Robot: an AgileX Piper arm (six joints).
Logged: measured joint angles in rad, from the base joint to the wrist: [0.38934, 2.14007, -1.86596, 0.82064, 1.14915, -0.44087]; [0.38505, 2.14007, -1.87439, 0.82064, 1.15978, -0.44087]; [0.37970, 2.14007, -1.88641, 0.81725, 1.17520, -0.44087]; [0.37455, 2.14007, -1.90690, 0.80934, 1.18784, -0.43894]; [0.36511, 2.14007, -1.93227, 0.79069, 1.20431, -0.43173]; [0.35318, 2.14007, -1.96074, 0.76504, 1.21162, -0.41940]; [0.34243, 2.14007, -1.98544, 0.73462, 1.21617, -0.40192]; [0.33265, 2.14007, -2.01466, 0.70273, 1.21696, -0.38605]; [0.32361, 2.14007, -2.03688, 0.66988, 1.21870, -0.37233]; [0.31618, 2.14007, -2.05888, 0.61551, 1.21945, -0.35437]
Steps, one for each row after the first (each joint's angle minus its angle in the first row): [-0.00429, 0.00000, -0.00843, 0.00000, 0.01063, 0.00000]; [-0.00964, 0.00000, -0.02045, -0.00339, 0.02605, 0.00000]; [-0.01479, 0.00000, -0.04094, -0.01130, 0.03869, 0.00193]; [-0.02423, 0.00000, -0.06631, -0.02995, 0.05516, 0.00914]; [-0.03616, 0.00000, -0.09478, -0.05560, 0.06247, 0.02147]; [-0.04691, 0.00000, -0.11948, -0.08602, 0.06702, 0.03895]; [-0.05669, 0.00000, -0.14870, -0.11791, 0.06781, 0.05482]; [-0.06573, 0.00000, -0.17092, -0.15076, 0.06955, 0.06854]; [-0.07316, 0.00000, -0.19292, -0.20513, 0.07030, 0.08650]
